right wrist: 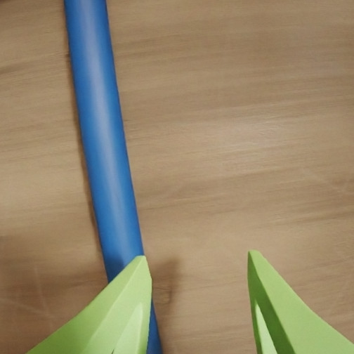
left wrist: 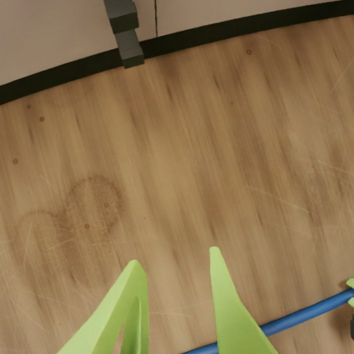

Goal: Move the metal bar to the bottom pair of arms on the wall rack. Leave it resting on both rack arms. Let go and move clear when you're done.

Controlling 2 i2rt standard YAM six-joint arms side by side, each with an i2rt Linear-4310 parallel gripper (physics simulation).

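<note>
The blue metal bar (left wrist: 306, 313) (right wrist: 102, 125) lies on the wooden table top, slanting along the bottom right of the left wrist view and running down the left half of the right wrist view. My left gripper (left wrist: 176, 261) is open and empty; the bar passes below its right finger. My right gripper (right wrist: 196, 266) is open above the table, its left finger covering part of the bar. Its fingertips also show at the left wrist view's right edge. Dark grey rack parts (left wrist: 132, 52) (left wrist: 122, 16) stick out from the wall at the top of the left wrist view.
The pale wall (left wrist: 60, 35) meets the wooden table top (left wrist: 175, 150) (right wrist: 225, 150) along a black strip (left wrist: 200, 44). A ring-shaped stain marks the wood at the left. A small dark piece shows at the lower right edge of the left wrist view.
</note>
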